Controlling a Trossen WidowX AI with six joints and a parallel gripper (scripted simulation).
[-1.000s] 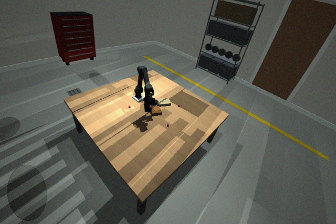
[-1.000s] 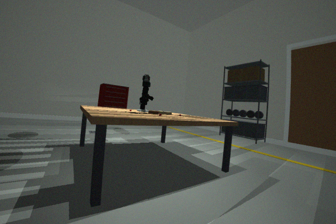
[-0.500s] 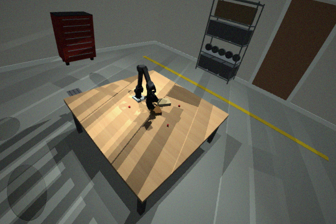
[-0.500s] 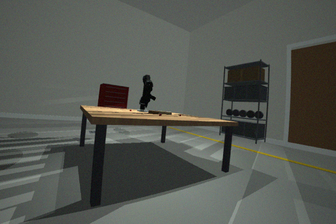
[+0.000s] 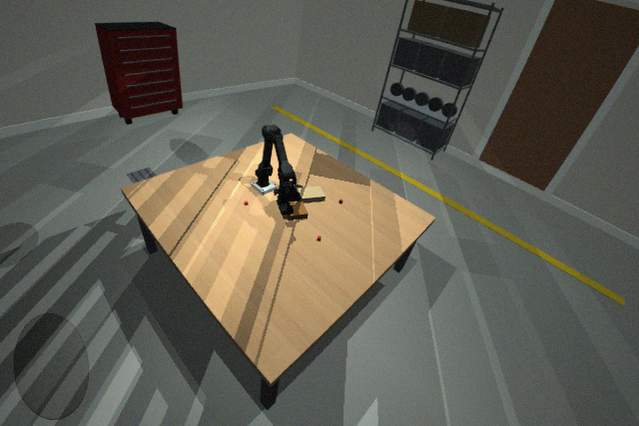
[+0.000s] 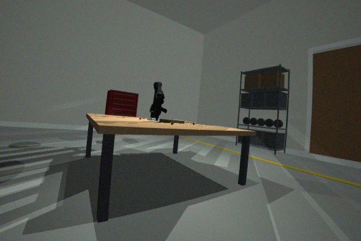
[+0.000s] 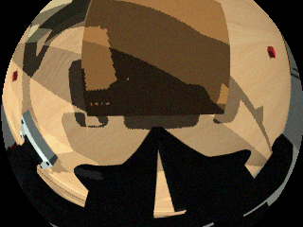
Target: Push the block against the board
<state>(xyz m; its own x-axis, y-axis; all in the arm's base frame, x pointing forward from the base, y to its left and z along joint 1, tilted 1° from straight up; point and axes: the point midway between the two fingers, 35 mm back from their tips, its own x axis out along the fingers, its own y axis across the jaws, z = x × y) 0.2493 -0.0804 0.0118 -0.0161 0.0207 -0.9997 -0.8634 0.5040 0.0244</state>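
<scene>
Right now my gripper tip is 70 mm to the right of the square block, 40 mm short of it and 10 mm below it. From my gripper tip the other things lie so: board (240 mm to the left, 10 mm behind, 10 mm above).
</scene>
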